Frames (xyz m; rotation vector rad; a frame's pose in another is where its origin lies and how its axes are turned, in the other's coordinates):
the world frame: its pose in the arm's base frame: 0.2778 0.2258 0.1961 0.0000 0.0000 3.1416
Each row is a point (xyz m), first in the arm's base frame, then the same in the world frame.
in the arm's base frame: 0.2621 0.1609 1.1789
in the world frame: 0.0157 0.0649 0.9828
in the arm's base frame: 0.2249 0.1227 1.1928
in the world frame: 0.0529 0.1031 0.9967
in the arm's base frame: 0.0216 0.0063 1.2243
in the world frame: 0.2562 0.2195 1.0282
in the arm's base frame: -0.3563 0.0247 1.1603
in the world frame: 0.6341 0.2011 0.9642
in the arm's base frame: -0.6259 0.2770 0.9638
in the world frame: 0.9037 -0.0512 0.7677
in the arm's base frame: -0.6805 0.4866 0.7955
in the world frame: 0.9583 -0.2608 0.5994
